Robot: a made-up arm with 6 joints. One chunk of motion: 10 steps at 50 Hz.
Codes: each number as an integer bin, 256 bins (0 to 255) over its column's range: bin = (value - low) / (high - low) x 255, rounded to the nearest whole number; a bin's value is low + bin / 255 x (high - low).
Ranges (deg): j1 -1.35..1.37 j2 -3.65..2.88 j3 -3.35..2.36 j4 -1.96..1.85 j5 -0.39..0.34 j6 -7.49..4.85
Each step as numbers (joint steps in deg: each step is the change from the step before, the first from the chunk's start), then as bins.
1 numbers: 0.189 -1.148 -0.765 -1.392 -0.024 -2.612
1 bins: 144 98 115 38 128 101
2 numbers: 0.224 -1.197 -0.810 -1.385 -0.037 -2.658
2 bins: 148 96 113 38 123 100
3 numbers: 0.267 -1.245 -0.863 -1.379 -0.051 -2.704
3 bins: 152 94 111 39 118 99
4 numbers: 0.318 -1.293 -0.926 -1.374 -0.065 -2.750
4 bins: 156 92 108 39 114 98
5 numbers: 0.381 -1.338 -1.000 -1.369 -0.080 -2.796
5 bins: 162 90 105 40 108 97
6 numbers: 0.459 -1.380 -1.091 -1.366 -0.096 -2.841
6 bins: 170 89 101 40 103 96
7 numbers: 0.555 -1.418 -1.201 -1.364 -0.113 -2.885
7 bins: 179 87 96 40 97 95
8 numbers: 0.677 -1.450 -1.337 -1.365 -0.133 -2.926
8 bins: 190 86 90 40 90 94
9 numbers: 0.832 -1.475 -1.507 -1.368 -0.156 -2.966
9 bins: 205 85 82 40 82 93
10 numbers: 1.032 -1.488 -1.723 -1.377 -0.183 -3.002
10 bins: 223 84 73 39 72 93
